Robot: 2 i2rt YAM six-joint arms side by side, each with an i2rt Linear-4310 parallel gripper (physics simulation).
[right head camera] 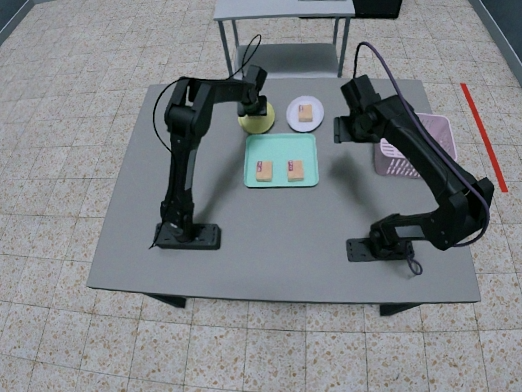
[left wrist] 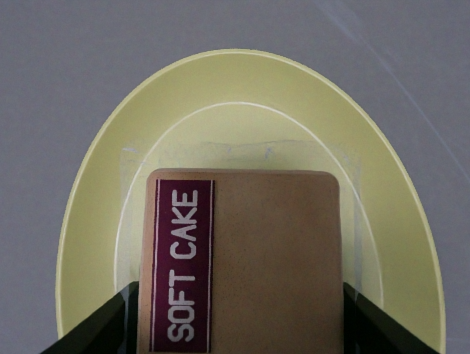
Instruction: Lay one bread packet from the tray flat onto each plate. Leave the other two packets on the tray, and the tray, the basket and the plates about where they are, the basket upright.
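Frame: origin at the left arm's base, x back, y right, z up, level; centimetres.
Seen in the pictures: left gripper, between the fingertips: (right head camera: 254,111) (left wrist: 238,296); right gripper, between the fingertips: (right head camera: 350,134); left arm's base, origin of its link: (right head camera: 186,234); right arm's base, origin of its link: (right head camera: 379,249).
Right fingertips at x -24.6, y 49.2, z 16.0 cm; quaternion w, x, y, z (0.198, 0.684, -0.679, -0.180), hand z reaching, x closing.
Observation:
Offsets run from my right fingertips to a thing's middle. "*": to the spot under its first point. Level surfaces: height alone.
My left gripper (right head camera: 253,109) (left wrist: 238,296) is shut on a tan bread packet {dy -30.5, dx -25.6, dz -15.8 cm} (left wrist: 275,250) with a dark red "SOFT CAKE" label. The packet looks level over the yellow plate {dy -30.1, dx -25.1, dz -18.9 cm} (right head camera: 267,123) (left wrist: 90,225); whether it touches the plate I cannot tell. In the right head camera the gripper hides this packet. Another packet {dy -11.3, dx -25.7, dz -18.2 cm} (right head camera: 305,113) lies flat on the pale lilac plate {dy -11.3, dx -25.5, dz -18.9 cm} (right head camera: 292,120). Two more packets, the left one {dy -26.1, dx +0.6, dz -18.2 cm} (right head camera: 264,171) and the right one {dy -15.6, dx +0.4, dz -18.2 cm} (right head camera: 295,170), lie near the front edge of the green tray {dy -20.6, dx -4.5, dz -19.0 cm} (right head camera: 281,149). My right gripper (right head camera: 348,131) is open and raised, right of the lilac plate.
A pink slatted basket {* dy +12.4, dx +1.6, dz -13.1 cm} (right head camera: 382,164) stands upright at the right of the grey table {dz -19.9 cm} (right head camera: 280,240), partly hidden behind my right arm. My left arm reaches from the table's front left to the yellow plate. A grey side table (right head camera: 285,9) stands behind.

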